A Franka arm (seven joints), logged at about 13 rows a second.
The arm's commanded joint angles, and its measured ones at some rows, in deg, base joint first. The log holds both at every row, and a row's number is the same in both.
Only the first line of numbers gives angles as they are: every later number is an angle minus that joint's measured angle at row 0.
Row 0, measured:
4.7, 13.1, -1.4, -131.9, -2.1, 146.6, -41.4
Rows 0 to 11, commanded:
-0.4, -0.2, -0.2, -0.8, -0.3, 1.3, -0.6
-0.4, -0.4, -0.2, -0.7, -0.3, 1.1, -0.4
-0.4, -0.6, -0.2, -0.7, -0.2, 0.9, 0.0
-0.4, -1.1, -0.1, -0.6, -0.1, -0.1, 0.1
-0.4, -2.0, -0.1, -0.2, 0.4, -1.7, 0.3
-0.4, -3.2, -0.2, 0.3, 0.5, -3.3, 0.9
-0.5, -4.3, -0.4, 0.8, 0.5, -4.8, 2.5
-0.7, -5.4, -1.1, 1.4, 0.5, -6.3, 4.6
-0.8, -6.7, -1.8, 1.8, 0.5, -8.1, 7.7
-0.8, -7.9, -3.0, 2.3, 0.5, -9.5, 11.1
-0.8, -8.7, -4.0, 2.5, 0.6, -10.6, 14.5
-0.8, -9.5, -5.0, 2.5, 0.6, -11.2, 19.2
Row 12, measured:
-0.8, -7.0, -3.6, 2.6, 0.2, -9.1, 12.9
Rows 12 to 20, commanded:
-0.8, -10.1, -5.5, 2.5, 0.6, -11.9, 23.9
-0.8, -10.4, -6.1, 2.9, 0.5, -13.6, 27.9
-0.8, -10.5, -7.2, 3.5, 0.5, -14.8, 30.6
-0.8, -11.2, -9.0, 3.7, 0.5, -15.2, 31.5
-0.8, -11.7, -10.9, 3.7, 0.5, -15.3, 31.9
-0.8, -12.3, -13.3, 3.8, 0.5, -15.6, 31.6
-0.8, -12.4, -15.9, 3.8, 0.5, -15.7, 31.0
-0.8, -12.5, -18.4, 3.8, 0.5, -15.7, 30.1
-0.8, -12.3, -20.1, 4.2, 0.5, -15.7, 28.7
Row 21, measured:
-1.2, -11.2, -16.9, 3.5, 0.2, -14.0, 30.1
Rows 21 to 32, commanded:
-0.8, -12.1, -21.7, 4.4, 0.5, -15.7, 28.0
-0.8, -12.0, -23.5, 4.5, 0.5, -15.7, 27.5
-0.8, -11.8, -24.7, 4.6, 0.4, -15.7, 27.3
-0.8, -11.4, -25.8, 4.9, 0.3, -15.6, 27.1
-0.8, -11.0, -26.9, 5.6, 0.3, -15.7, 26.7
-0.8, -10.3, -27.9, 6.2, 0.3, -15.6, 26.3
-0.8, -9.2, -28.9, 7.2, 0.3, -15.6, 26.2
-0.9, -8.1, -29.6, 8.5, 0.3, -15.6, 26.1
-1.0, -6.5, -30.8, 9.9, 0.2, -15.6, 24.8
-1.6, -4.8, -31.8, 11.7, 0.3, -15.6, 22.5
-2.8, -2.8, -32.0, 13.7, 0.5, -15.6, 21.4
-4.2, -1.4, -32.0, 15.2, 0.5, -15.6, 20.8
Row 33, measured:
-2.3, -6.1, -31.5, 9.8, 0.1, -14.1, 23.3
